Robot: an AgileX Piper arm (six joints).
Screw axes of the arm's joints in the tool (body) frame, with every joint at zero. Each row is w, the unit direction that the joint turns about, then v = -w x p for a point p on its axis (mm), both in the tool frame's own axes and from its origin. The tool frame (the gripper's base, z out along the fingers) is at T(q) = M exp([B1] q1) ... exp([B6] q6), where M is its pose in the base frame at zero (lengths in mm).
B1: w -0.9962 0 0.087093 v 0 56.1 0
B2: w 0 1 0 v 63.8 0 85
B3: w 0 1 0 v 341.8 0 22
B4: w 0 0 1 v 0 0 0
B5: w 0 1 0 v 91 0 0
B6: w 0 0 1 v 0 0 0
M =
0.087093 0 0.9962 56.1
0 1 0 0
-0.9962 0 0.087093 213.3
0 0 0 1
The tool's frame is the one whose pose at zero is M.
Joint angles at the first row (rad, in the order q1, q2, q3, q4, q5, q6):
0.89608 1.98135 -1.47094 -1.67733 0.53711 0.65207
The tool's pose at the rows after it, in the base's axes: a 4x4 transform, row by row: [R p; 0 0 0 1], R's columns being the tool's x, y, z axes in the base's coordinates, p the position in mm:
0.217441, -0.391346, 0.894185, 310.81; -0.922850, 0.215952, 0.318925, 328.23; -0.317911, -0.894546, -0.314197, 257.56; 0, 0, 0, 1
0.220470, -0.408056, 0.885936, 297.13; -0.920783, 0.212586, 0.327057, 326.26; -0.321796, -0.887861, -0.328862, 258.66; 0, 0, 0, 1
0.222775, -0.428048, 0.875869, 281.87; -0.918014, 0.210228, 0.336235, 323.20; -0.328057, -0.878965, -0.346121, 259.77; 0, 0, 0, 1
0.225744, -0.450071, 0.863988, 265.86; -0.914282, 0.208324, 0.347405, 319.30; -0.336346, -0.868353, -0.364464, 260.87; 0, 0, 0, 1
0.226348, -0.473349, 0.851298, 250.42; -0.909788, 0.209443, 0.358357, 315.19; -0.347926, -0.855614, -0.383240, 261.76; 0, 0, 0, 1
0.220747, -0.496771, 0.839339, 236.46; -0.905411, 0.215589, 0.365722, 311.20; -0.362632, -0.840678, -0.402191, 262.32; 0, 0, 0, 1
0.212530, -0.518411, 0.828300, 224.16; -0.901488, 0.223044, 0.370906, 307.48; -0.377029, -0.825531, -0.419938, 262.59; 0, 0, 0, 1
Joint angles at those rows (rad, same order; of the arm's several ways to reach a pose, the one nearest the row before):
0.91662 1.94923 -1.42964 -1.66514 0.54429 0.65207
0.94007 1.91323 -1.38329 -1.64688 0.55169 0.65210
0.96619 1.87202 -1.33143 -1.62380 0.55885 0.65206
0.99383 1.82791 -1.27753 -1.59810 0.56430 0.65205
1.02157 1.78561 -1.22761 -1.56833 0.56928 0.65204
1.04821 1.74814 -1.18503 -1.53341 0.57658 0.65205
1.07292 1.71572 -1.14910 -1.49860 0.58482 0.65206

